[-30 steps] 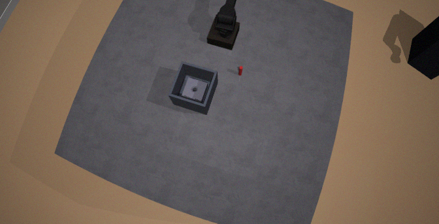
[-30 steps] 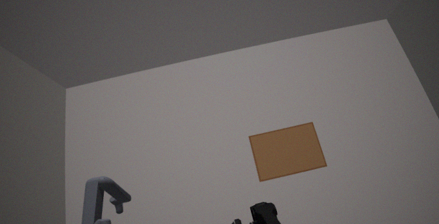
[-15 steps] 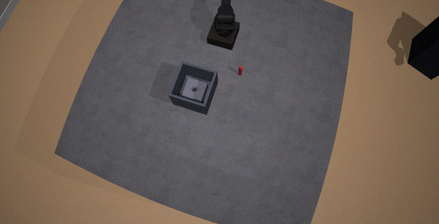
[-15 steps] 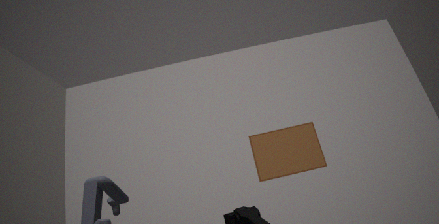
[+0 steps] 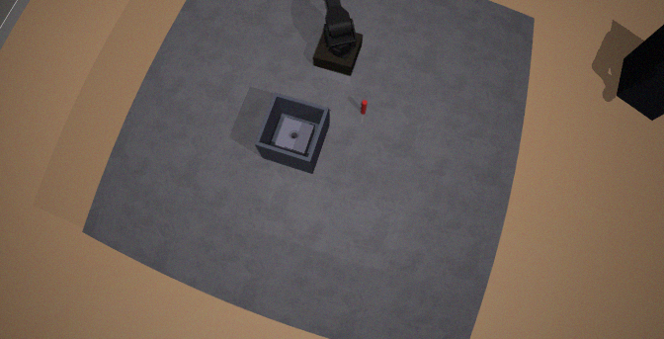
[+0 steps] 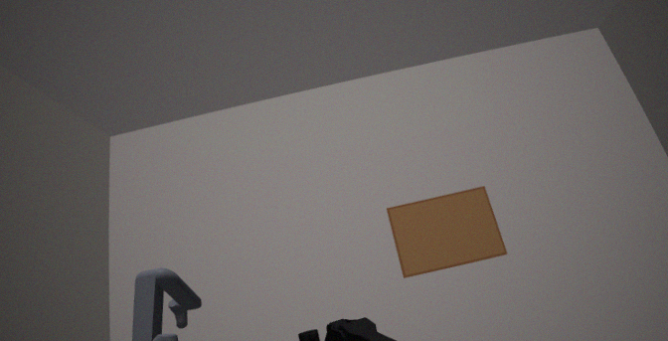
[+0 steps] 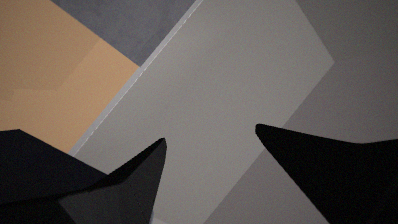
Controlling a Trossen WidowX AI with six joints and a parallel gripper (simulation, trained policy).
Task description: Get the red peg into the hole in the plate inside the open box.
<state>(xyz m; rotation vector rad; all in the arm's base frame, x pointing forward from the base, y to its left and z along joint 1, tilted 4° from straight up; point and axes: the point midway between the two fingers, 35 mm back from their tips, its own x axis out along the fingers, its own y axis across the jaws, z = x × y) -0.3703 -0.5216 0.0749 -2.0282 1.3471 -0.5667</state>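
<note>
The red peg lies 49 cm ahead of my gripper tip, 71 cm to the left of it and 11 cm below it. The rest, counted from my gripper tip: plate: 67 cm ahead, 57 cm to the left, 11 cm below.
</note>
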